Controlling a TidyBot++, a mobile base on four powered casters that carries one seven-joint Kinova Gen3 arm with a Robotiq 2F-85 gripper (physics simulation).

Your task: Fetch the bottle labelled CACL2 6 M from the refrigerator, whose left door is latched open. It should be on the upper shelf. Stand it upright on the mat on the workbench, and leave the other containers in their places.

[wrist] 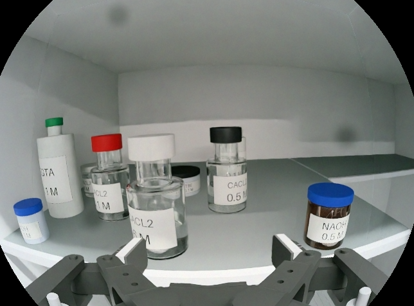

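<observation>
A clear glass bottle with a white cap [157, 220] stands upright near the shelf's front edge, left of centre in the wrist view. Its label reads "ACL2" over what looks like "6 M", with the left part turned away. My gripper [208, 251] is open and empty in front of the shelf's edge. The white-capped bottle is above and just right of the left fingertip, left of the gap's middle. A red-capped bottle [109, 195], its label ending "CL2" and "1 M", stands behind it to the left. A black-capped bottle [227, 185] labelled CACL2 0.5 M stands farther back to the right.
The shelf [270, 200] also holds a brown NAOH 0.5 M jar [330, 215] near the right fingertip, a green-capped white bottle [62, 175] and a small blue-capped jar [31, 222] at left, and a low black-lidded jar [187, 182] behind. The refrigerator's side wall is at left.
</observation>
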